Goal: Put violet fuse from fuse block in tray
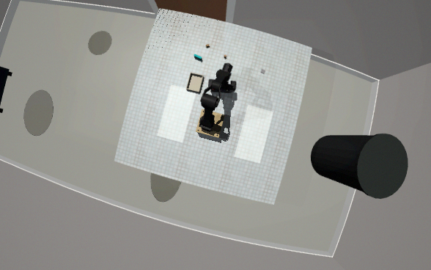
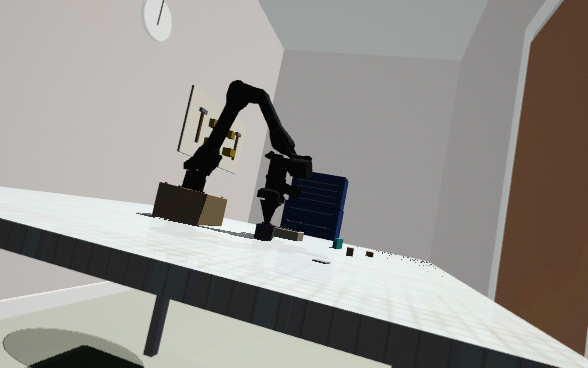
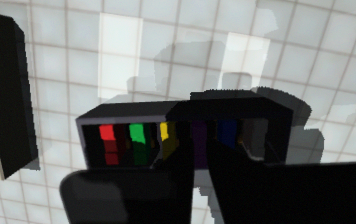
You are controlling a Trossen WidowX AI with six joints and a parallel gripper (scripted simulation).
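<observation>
Right now the blue fuse is 20 mm to the right of my gripper tip, 20 mm below it and 10 mm ahead of it. From my gripper tip the other things lie so: yellow fuse (20 mm to the left, 20 mm below, 10 mm behind); green fuse (40 mm to the left, 20 mm below, 10 mm behind); violet fuse (10 mm below).
</observation>
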